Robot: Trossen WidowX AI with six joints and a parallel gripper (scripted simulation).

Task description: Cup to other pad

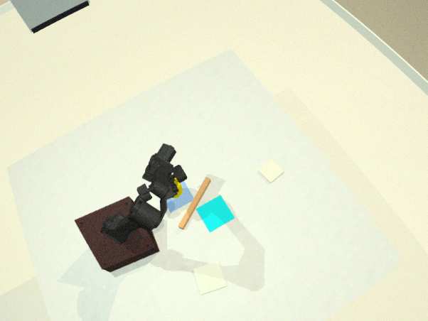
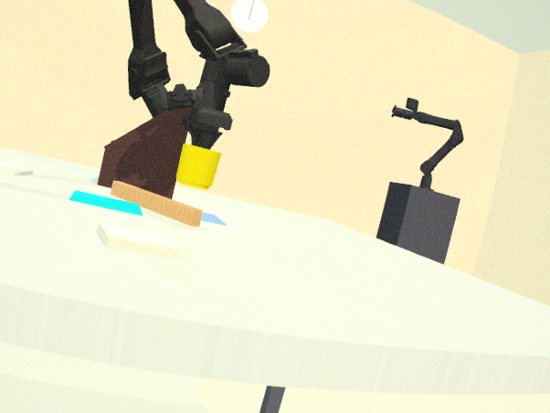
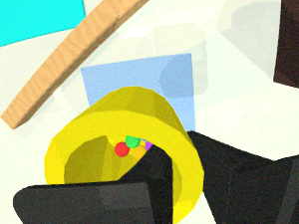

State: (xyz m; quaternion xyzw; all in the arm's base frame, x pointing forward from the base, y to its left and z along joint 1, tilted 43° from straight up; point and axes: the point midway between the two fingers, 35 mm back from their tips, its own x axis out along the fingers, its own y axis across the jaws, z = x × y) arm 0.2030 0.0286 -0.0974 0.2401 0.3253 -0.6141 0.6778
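Now: gripper tip 140 mm short of the cyan pad, 130 mm to the left of it and 90 mm above it. From my gripper tip the other things lie so: red marble: 40 mm ahead, 20 mm to the left, 20 mm below; then light blue pad: 90 mm below, 30 mm ahead, 10 mm to the left; then yellow cup: 20 mm ahead.
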